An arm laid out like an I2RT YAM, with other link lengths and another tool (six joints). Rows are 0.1 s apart.
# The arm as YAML. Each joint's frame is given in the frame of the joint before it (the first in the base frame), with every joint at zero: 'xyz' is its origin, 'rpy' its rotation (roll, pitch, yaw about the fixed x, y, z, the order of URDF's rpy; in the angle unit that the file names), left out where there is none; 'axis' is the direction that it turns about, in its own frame. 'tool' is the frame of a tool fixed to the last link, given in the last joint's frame.
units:
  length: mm
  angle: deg
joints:
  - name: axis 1
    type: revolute
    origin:
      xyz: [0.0, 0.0, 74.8]
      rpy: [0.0, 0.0, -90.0]
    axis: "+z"
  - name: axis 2
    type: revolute
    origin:
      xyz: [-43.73, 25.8, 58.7]
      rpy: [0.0, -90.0, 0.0]
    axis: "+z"
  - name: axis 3
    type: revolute
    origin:
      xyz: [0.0, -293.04, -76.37]
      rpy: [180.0, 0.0, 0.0]
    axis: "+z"
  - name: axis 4
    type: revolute
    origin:
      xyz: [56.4, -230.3, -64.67]
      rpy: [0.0, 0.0, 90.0]
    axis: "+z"
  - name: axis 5
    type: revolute
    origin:
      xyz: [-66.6, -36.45, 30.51]
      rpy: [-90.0, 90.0, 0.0]
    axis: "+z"
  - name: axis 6
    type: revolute
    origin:
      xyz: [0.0, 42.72, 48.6]
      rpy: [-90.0, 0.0, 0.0]
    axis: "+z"
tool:
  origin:
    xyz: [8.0, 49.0, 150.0]
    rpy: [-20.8, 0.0, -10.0]
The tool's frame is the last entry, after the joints.
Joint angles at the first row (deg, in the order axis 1, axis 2, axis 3, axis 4, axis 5, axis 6):
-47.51, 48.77, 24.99, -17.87, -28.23, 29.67
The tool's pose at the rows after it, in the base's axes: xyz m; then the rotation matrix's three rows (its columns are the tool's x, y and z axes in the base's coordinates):
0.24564, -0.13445, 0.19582; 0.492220, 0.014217, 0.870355; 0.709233, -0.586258, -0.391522; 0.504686, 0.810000, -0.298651
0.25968, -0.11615, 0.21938; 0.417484, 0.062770, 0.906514; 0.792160, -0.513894, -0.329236; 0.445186, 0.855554, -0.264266
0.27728, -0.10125, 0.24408; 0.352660, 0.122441, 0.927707; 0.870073, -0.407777, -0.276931; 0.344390, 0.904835, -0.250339
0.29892, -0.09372, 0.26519; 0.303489, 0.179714, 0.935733; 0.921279, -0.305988, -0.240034; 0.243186, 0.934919, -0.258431
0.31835, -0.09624, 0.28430; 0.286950, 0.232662, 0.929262; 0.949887, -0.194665, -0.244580; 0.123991, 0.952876, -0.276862
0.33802, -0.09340, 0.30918; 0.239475, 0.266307, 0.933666; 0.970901, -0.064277, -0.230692; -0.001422, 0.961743, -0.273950
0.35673, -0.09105, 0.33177; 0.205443, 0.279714, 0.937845; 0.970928, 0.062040, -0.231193; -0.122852, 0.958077, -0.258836
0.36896, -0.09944, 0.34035; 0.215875, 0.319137, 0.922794; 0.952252, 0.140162, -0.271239; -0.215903, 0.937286, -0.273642
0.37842, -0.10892, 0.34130; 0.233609, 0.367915, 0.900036; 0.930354, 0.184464, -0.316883; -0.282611, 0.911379, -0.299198
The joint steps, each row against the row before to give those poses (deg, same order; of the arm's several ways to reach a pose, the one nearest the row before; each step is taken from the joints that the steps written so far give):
3.50, -2.99, 2.47, -3.17, 1.60, -2.07
6.14, -0.44, 3.81, -1.99, 2.58, -2.50
7.50, 2.10, 5.61, -2.27, 5.50, -3.58
5.75, 4.79, 6.67, -2.16, 5.10, -3.89
3.80, 5.18, 7.26, -2.98, 5.96, -4.35
3.35, 4.37, 7.52, -2.86, 4.64, -5.51
3.27, 3.76, 6.22, -1.35, 5.15, -4.81
1.49, 3.63, 4.75, -1.90, 5.23, -2.93
1.03, 3.38, 3.65, -1.95, 4.61, -1.42

